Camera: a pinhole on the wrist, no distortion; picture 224 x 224 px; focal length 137.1 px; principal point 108.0 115.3 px. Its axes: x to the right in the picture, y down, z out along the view. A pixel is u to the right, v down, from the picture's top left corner.
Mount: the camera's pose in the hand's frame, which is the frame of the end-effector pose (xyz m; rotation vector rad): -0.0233 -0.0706 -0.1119 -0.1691 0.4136 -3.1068
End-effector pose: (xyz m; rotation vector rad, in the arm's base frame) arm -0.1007 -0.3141 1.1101 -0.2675 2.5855 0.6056
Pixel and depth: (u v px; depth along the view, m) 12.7 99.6 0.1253
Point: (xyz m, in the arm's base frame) -0.1413 -0.3967 1.0381
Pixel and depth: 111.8 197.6 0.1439
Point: -0.0329 -0.4805 1.0423
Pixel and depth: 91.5 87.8 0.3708
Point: -0.0243 -0.2835 0.8402
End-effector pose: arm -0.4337 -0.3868 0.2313 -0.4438 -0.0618 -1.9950
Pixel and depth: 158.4 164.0 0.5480
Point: -0.6159 0.0317 0.5936
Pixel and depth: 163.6 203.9 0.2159
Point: -0.6110 -0.1747 0.3044
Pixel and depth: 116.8 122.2 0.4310
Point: -0.5270 -0.2190 0.5383
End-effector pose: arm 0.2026 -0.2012 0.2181 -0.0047 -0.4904 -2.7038
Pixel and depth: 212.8 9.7 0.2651
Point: 0.3880 -0.1010 0.4263
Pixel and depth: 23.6 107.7 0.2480
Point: 0.0068 -0.1184 0.2954
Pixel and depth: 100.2 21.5 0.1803
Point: 0.1902 -0.1743 0.3057
